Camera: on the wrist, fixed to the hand. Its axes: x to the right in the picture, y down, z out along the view.
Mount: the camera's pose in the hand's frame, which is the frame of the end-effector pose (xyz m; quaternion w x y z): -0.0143 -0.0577 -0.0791 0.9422 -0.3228 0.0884 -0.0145
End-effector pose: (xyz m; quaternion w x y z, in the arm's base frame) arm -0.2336 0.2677 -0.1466 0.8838 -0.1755 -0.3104 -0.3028
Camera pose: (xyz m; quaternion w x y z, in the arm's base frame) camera -0.2447 0.1908 -0.2079 0.7992 -0.4194 -0.1191 -0.4138
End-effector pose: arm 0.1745 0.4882 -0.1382 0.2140 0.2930 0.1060 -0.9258
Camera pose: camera 0.1979 0.5695 -0.1894 0.2734 0.2873 0.4219 -0.8153
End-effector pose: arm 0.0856 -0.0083 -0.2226 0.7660 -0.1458 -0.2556 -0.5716
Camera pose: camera 0.0455 -0.0552 -0.3000 0.6890 -0.3304 0.0093 -0.6451
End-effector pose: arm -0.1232 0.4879 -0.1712 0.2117 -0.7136 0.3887 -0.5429
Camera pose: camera -0.1803 0.5437 -0.1128 0.0731 0.6984 -0.5499 0.4522
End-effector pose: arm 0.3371 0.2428 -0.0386 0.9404 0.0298 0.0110 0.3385
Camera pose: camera 0.3595 0.1932 -0.1212 0.8996 -0.3056 -0.0153 0.3115
